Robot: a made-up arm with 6 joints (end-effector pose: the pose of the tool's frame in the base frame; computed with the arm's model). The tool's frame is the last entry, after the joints. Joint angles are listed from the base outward.
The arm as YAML. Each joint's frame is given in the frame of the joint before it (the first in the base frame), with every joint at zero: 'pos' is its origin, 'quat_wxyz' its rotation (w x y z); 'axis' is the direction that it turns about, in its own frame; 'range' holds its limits. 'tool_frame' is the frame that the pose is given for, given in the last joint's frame.
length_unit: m
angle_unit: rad
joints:
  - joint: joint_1
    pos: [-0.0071, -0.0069, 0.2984]
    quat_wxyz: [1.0, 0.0, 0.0, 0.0]
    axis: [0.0, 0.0, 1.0]
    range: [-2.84, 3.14]
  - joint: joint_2
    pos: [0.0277, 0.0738, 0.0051]
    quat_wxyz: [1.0, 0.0, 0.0, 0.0]
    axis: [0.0, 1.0, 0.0]
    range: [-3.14, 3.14]
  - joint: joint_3
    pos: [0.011, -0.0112, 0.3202]
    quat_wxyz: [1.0, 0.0, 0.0, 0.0]
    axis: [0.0, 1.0, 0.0]
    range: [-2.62, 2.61]
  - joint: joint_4
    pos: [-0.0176, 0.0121, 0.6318]
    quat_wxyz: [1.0, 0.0, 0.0, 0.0]
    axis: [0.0, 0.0, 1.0]
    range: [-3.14, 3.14]
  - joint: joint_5
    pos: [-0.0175, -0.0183, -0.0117]
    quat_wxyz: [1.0, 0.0, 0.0, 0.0]
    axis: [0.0, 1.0, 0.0]
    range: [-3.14, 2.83]
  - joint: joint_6
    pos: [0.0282, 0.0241, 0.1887]
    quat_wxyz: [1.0, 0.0, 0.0, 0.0]
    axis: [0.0, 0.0, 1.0]
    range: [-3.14, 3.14]
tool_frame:
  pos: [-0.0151, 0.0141, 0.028]
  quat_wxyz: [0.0, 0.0, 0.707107, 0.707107]
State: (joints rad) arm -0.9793 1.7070 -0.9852 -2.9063 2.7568 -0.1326
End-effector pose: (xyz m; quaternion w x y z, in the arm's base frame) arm 0.3460 -0.4575 0.5999 0.4769 0.1352 -0.7849 0.3717
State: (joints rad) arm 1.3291 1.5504 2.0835 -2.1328 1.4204 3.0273
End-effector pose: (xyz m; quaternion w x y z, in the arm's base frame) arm 0.1244 0.1433 -0.3032 0.4746 -0.6169 -0.6047 -0.1690
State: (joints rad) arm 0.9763 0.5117 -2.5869 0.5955 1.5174 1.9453
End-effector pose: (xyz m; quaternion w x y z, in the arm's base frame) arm -0.3857 -0.2531 0.4181 0.5703 0.7114 -0.3830 0.1482
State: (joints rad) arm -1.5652 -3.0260 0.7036 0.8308 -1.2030 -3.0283
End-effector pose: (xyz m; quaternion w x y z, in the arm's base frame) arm -0.0897 0.4508 -0.6281 0.6421 -0.5056 -0.0488 0.5743
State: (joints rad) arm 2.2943 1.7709 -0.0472 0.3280 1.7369 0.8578
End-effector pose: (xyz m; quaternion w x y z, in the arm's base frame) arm -0.6980 0.5624 -0.0226 0.4067 -0.6295 -0.3390 0.5687
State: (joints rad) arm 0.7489 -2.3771 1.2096 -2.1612 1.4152 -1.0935
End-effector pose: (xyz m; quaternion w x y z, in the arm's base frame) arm -0.5310 -0.6404 0.2236 0.2762 -0.7285 0.0340 -0.6259
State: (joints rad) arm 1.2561 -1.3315 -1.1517 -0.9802 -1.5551 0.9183
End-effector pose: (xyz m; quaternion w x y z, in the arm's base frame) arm -0.4350 -0.4477 -0.1986 0.9070 -0.1513 -0.1036 0.3791
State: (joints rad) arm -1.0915 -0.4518 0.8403 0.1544 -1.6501 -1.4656
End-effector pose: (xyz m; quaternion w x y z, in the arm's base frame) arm 0.0029 0.1047 1.2884 0.9369 0.1370 0.0684 0.3144
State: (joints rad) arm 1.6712 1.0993 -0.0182 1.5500 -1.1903 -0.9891
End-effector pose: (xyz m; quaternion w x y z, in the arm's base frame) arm 0.0297 0.9411 0.8249 0.7944 -0.0639 -0.2719 -0.5393
